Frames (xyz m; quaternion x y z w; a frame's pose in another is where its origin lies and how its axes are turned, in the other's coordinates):
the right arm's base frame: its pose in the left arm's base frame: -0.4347 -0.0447 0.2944 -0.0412 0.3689 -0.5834 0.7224
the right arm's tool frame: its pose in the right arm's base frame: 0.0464 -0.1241 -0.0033 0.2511 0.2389 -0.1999 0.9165
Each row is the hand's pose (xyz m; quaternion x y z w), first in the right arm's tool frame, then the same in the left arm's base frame.
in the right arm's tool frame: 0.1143 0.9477 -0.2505 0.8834 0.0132 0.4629 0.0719
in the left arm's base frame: 0.2429 -0.2944 -0.2520 0.6033 -0.7555 -0.1514 0.2058
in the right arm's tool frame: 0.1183 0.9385 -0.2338 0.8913 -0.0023 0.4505 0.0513
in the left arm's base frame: 0.2330 -0.3064 -0.2403 0.5861 -0.7737 -0.1471 0.1904
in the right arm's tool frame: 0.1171 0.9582 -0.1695 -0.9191 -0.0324 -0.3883 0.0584
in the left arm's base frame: 0.2513 -0.3602 -0.2042 0.5811 -0.8052 -0.0931 0.0723
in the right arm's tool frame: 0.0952 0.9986 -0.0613 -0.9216 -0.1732 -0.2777 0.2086
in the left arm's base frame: 0.2979 -0.4413 -0.1331 -0.6216 0.7716 -0.0011 0.1350
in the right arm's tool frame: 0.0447 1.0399 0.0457 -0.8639 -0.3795 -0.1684 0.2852
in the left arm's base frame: 0.3588 -0.5051 -0.0441 -0.7009 0.6344 -0.0736 0.3176
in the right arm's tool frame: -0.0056 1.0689 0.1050 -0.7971 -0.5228 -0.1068 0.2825
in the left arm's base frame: 0.4086 -0.5294 0.0177 -0.7603 0.5014 -0.0964 0.4016
